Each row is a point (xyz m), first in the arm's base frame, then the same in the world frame.
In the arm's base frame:
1: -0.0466 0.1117 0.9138
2: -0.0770 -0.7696 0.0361
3: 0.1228 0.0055 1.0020
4: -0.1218 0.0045 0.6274
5: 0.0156 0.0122 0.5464
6: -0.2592 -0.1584 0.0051
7: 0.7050 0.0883 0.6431
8: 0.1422 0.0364 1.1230
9: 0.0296 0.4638 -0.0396
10: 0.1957 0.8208 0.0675
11: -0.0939 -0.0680 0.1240
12: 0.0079 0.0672 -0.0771
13: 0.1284 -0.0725 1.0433
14: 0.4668 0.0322 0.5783
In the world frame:
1: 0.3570 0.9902 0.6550
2: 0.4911 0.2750 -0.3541
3: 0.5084 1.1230 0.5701
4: 0.2553 0.7743 0.4496
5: 0.2100 0.8604 0.3229
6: -0.0179 0.3547 0.0230
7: 0.2675 1.5016 0.0474
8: 0.5615 1.1982 0.6567
9: -0.5056 0.8253 0.1378
10: -0.7025 1.1470 0.2935
11: -0.0004 0.5741 0.0571
12: -0.2227 0.6349 -0.0693
13: 0.5952 1.1125 0.5570
14: 0.2512 1.2561 0.1068

